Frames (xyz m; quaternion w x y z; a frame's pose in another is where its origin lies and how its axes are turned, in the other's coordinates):
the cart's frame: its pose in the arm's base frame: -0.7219 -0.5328 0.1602 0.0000 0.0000 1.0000 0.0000
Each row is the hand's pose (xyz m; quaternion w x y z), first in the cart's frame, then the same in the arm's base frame.
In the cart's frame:
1: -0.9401 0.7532 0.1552 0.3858 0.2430 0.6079 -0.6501
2: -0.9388 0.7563 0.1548 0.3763 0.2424 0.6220 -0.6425
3: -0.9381 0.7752 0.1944 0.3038 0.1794 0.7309 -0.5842
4: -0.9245 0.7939 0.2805 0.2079 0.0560 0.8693 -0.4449
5: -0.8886 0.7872 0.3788 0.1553 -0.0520 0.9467 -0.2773
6: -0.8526 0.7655 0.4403 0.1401 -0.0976 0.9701 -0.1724
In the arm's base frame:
1: 0.2182 0.2204 0.0050 0.6079 0.6501 -0.3858 0.2430
2: 0.2169 0.2235 0.0054 0.6220 0.6425 -0.3763 0.2424
3: 0.2162 0.2424 -0.0342 0.7309 0.5842 -0.3038 0.1794
4: 0.2026 0.2611 -0.1203 0.8693 0.4449 -0.2079 0.0560
5: 0.1667 0.2544 -0.2186 0.9467 0.2773 -0.1553 -0.0520
6: 0.1307 0.2327 -0.2801 0.9701 0.1724 -0.1401 -0.0976

